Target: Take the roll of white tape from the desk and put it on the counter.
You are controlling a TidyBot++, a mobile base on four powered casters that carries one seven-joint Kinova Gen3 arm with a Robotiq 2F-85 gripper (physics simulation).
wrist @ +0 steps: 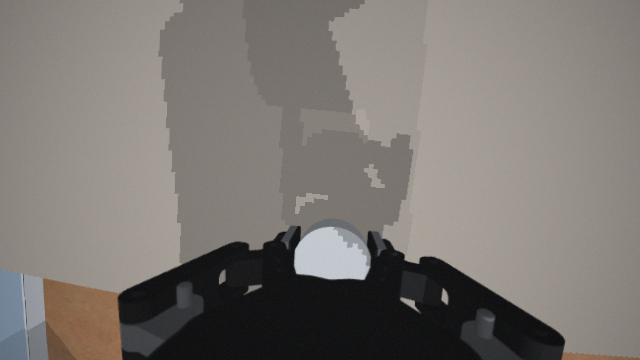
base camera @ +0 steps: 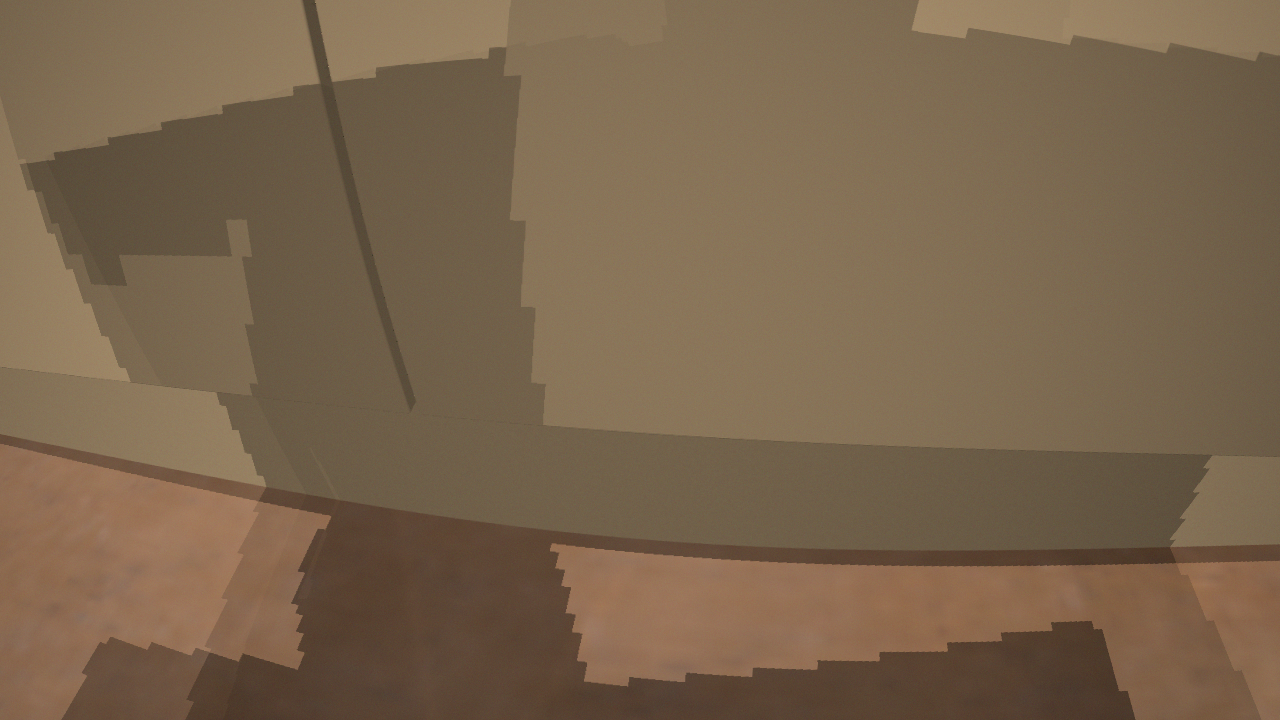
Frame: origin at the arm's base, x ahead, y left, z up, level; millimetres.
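Where they show: gripper, fingertip midpoint: (wrist: 333, 241).
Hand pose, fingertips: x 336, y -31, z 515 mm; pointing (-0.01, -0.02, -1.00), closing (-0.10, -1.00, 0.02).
Note:
Each offset is from my fingertips to the top centre of the thing. "spot": to the spot under its first point. Level surfaces: height alone.
My gripper (wrist: 333, 241) is shut on the roll of white tape @(8 mm back, 1 mm left, 25 mm up) (wrist: 329, 256) in the wrist view. The roll shows as a white round face with a grey rim between the two fingertips; its lower part is hidden behind the black gripper body. The roll and gripper are over the pale grey-beige counter top @(1 mm down) (wrist: 510, 125), which fills most of the wrist view. Shadows of the arm and gripper fall on it ahead of the fingertips. The gap between roll and counter cannot be judged. The desk, the gripper and the roll do not show in the base camera view.
In the base camera view a tan cabinet front @(spot: 51 mm back, 16 mm right, 671 mm down) (base camera: 805, 232) with a dark slanting seam stands close ahead, above the reddish-brown floor @(911 mm down) (base camera: 805, 617). In the wrist view the counter's near edge runs along the bottom, with orange-brown floor (wrist: 75, 310) and a pale blue surface (wrist: 10, 305) at the lower left.

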